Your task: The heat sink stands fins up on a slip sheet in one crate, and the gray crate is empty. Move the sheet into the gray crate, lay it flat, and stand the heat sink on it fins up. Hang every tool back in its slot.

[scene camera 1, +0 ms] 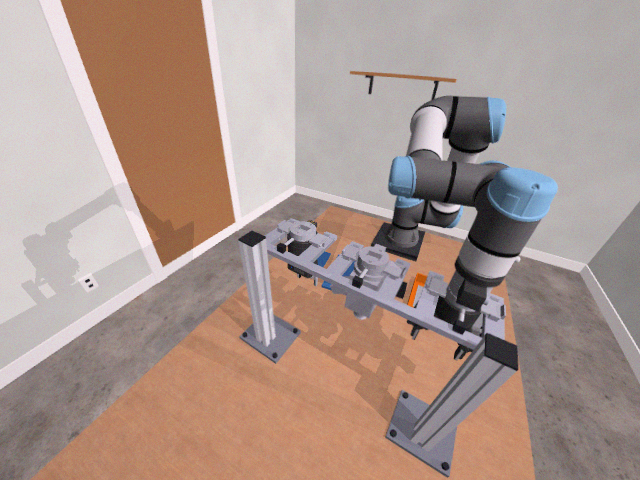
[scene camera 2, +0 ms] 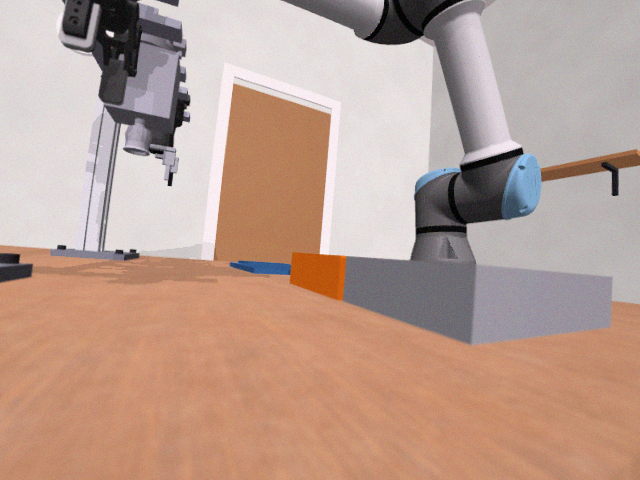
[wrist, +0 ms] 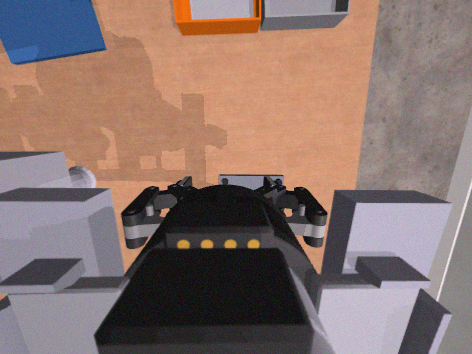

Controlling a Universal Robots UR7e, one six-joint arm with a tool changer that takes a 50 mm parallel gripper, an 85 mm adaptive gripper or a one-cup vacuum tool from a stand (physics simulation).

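Places are measured from the arm's base along level axes (x right, y ahead, z up), in centimetres.
Where they show: arm's base, origin of the base link: (scene camera 1: 401, 238).
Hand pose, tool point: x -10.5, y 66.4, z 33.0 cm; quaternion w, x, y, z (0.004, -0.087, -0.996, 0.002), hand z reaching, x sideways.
Observation:
Each offset is from my tool point to the top centre of the thing. "spot": to the spot under its first point.
The gray crate @[dx -17.5, dy -30.7, dz -31.8 cm] (scene camera 2: 408, 297) (wrist: 302, 23) stands against the orange crate @[dx -3.4, dy -32.1, dz -31.8 cm] (scene camera 1: 416, 289) (scene camera 2: 316, 274) (wrist: 219, 27). A pale surface shows inside each in the wrist view; I cannot tell whether either is the slip sheet. The heat sink cannot be made out, and most of both interiors is cut off or hidden. My gripper (scene camera 1: 438, 342) (wrist: 230, 181), the black adaptive one, is on the arm at the right-hand slot of the tool stand, between its bracket arms. Its fingers are spread open and empty, high above the table. I cannot tell whether it is seated in the slot.
The vacuum tool @[spot: dx +18.1, dy +0.9, dz -11.5 cm] (scene camera 1: 359, 305) (scene camera 2: 137, 135) hangs in the middle slot, with the parallel gripper in the left slot. The stand has two tall posts @[spot: dx +40.6, dy +5.6, dz -13.4 cm] (scene camera 1: 261, 294) with base plates. A blue tray @[dx +26.9, dy -33.8, dz -35.1 cm] (scene camera 2: 262, 267) (wrist: 55, 27) lies left of the crates in the wrist view.

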